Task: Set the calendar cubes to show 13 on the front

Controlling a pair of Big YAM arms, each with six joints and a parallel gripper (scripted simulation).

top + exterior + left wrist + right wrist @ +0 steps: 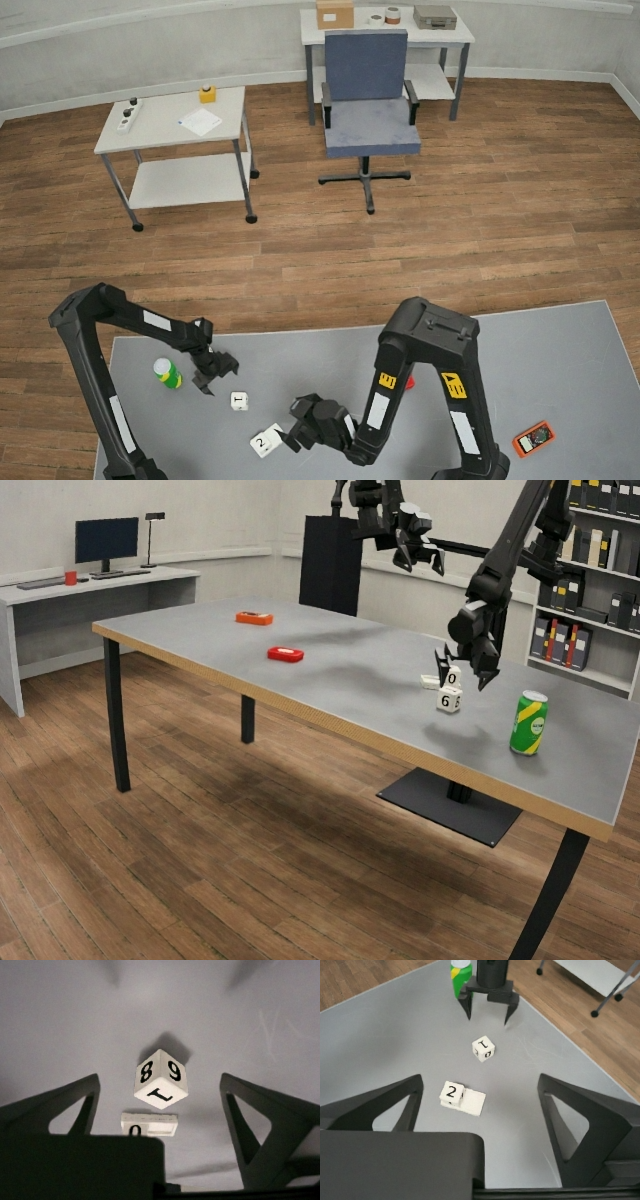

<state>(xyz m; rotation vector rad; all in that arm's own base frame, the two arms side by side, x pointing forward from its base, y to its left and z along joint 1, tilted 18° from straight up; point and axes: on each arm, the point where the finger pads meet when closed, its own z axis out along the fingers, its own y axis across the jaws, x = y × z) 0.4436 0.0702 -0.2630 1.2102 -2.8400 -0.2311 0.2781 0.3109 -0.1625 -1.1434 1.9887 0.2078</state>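
Right now the white calendar tray is 170 mm behind my left hand, 130 mm to the right of it and 70 mm below it. The rest, counted from my left hand: red box (540 mm to the right, 60 mm below, 20 mm behind).
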